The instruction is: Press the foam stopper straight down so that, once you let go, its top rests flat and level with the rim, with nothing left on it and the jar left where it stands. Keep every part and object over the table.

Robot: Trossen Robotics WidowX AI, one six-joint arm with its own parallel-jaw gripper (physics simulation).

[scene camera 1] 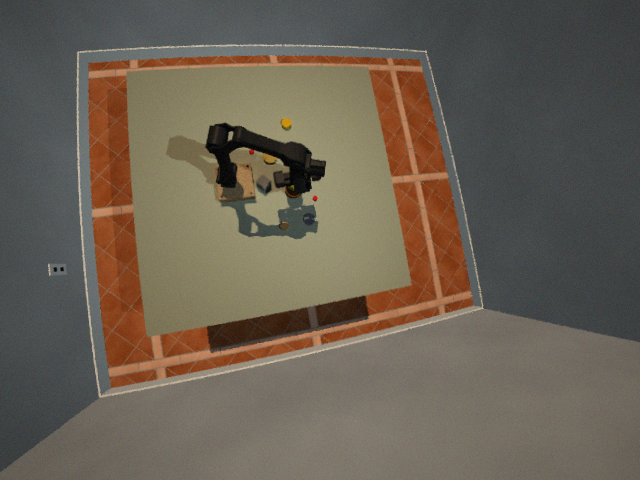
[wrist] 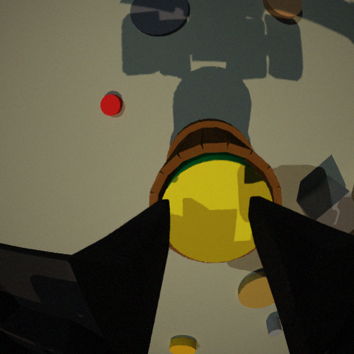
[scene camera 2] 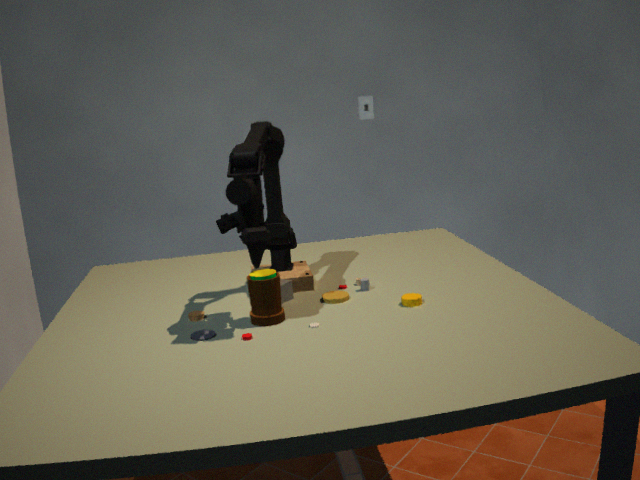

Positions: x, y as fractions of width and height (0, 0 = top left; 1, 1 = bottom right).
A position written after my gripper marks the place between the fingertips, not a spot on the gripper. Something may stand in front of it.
I see my gripper (scene camera 2: 0.40, 0.56) and a brown jar (scene camera 2: 0.41, 0.60).
The brown jar also shows in the wrist view (wrist: 0.59, 0.49). My gripper also shows in the wrist view (wrist: 0.59, 0.59).
